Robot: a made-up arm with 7 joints. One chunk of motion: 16 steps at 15 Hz.
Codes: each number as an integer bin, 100 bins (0 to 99) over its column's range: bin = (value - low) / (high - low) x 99, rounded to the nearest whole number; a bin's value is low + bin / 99 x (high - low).
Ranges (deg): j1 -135..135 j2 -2.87..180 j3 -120.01..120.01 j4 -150..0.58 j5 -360.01..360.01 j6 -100.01..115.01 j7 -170.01..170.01
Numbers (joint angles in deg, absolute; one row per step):
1: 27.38 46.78 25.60 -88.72 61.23 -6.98 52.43
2: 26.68 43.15 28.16 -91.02 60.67 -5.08 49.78
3: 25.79 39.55 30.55 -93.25 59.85 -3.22 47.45
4: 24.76 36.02 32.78 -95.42 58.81 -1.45 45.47
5: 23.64 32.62 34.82 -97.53 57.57 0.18 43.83
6: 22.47 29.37 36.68 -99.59 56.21 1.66 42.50
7: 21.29 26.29 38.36 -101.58 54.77 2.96 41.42
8: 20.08 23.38 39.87 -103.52 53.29 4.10 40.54
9: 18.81 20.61 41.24 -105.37 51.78 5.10 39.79
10: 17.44 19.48 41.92 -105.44 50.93 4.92 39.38
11: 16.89 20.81 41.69 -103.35 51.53 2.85 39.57
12: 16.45 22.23 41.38 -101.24 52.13 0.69 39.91
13: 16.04 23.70 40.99 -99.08 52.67 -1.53 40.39
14: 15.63 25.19 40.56 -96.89 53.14 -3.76 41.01
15: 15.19 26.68 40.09 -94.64 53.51 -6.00 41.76
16: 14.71 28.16 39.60 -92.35 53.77 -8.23 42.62
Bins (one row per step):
1: 60 27 60 40 58 43 65
2: 59 25 61 39 58 44 64
3: 59 23 62 37 58 45 63
4: 59 21 63 36 58 45 63
5: 58 19 64 34 57 46 62
6: 58 17 65 33 57 47 62
7: 57 16 65 32 57 47 62
8: 57 14 66 31 57 48 61
9: 56 13 67 29 57 48 61
10: 56 12 67 29 57 48 61
11: 56 13 67 31 57 47 61
12: 56 14 67 32 57 46 61
13: 55 14 66 33 57 45 61
14: 55 15 66 35 57 44 61
15: 55 16 66 36 57 43 62
16: 55 17 66 38 57 42 62

